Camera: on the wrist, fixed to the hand. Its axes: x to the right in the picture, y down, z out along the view.
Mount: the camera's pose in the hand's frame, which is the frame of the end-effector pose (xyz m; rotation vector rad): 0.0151 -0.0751 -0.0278 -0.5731 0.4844 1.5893
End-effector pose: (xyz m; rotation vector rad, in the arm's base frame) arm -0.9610 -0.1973 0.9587 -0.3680 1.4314 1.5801
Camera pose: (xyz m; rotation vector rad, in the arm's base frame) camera -0.9200 -0.2249 0.8939 -0.1481 -1.0958 -2.2528
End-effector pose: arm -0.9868 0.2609 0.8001 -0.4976 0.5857 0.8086
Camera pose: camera -0.9278 0.2071 0.7839 -0.7204 1.2182 2.4487
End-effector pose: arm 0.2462 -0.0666 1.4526 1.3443 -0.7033 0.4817
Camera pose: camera 0.3132 -0.0539 1.4080 -0.1353 -1.2674 1.6196
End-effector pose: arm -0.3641 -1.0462 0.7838 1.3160 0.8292 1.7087
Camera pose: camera -0.3777 -0.9990 0.7188 -0.9072 0.6815 -2.5988
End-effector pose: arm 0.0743 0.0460 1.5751 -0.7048 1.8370 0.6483
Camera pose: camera 0.1065 -0.0277 1.5619 -0.4714 -2.1645 -1.9425
